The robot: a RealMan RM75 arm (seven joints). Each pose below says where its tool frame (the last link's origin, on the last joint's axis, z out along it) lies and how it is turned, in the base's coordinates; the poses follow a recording.
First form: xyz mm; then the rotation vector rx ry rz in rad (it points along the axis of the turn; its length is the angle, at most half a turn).
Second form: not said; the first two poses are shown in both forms.
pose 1, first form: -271.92 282.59 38.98 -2.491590 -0.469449 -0.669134
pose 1, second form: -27.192 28.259 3.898 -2.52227 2.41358 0.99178
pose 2, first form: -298.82 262.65 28.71 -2.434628 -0.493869 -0.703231
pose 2, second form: -29.882 26.265 2.871 -2.52946 2.36076 1.01241
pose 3, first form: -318.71 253.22 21.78 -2.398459 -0.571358 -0.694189
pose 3, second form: -31.871 25.322 2.178 -2.54184 2.34829 1.06748
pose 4, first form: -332.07 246.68 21.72 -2.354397 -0.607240 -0.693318
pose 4, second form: -33.207 24.668 2.172 -2.53700 2.32007 1.10943
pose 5, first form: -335.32 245.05 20.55 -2.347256 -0.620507 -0.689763
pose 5, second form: -33.532 24.505 2.055 -2.53758 2.31813 1.12090
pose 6, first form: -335.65 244.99 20.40 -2.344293 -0.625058 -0.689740
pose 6, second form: -33.565 24.499 2.040 -2.53861 2.31670 1.12412
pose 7, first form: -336.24 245.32 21.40 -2.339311 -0.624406 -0.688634
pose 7, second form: -33.624 24.532 2.140 -2.53477 2.31282 1.12850
